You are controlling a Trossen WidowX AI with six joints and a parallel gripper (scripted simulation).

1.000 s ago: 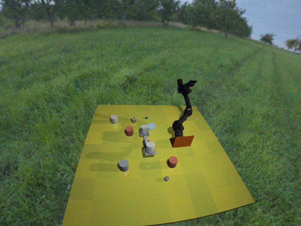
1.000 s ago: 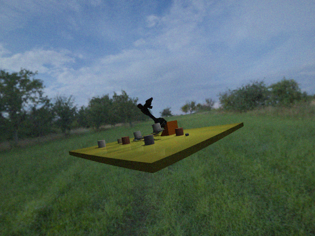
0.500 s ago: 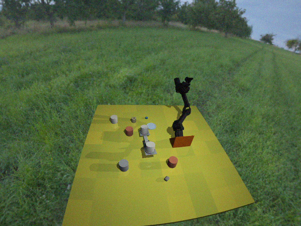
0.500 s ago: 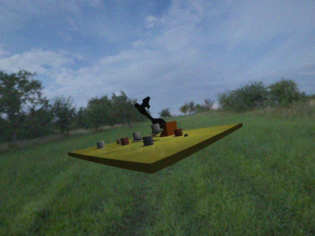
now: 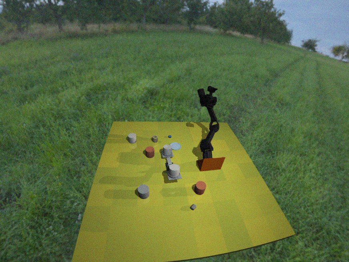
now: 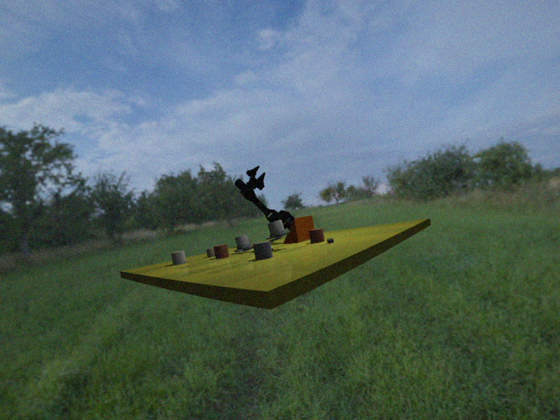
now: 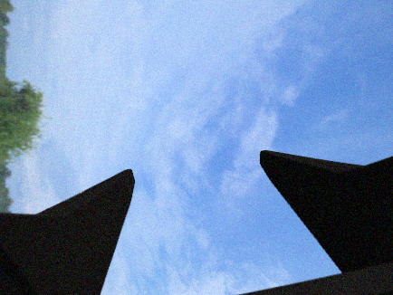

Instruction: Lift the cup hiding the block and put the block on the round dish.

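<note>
My gripper tip is now 46 cm above the pale teal block, 38 cm short of it and 9 cm to the right of it. From my gripper tip the other things lie so: tan spool 48 cm below, 45 cm ahead, 11 cm to the right; then small balance 48 cm below, 39 cm ahead, 22 cm to the left; then pale blue round dish 50 cm below, 28 cm ahead, 1 cm to the right.
</note>
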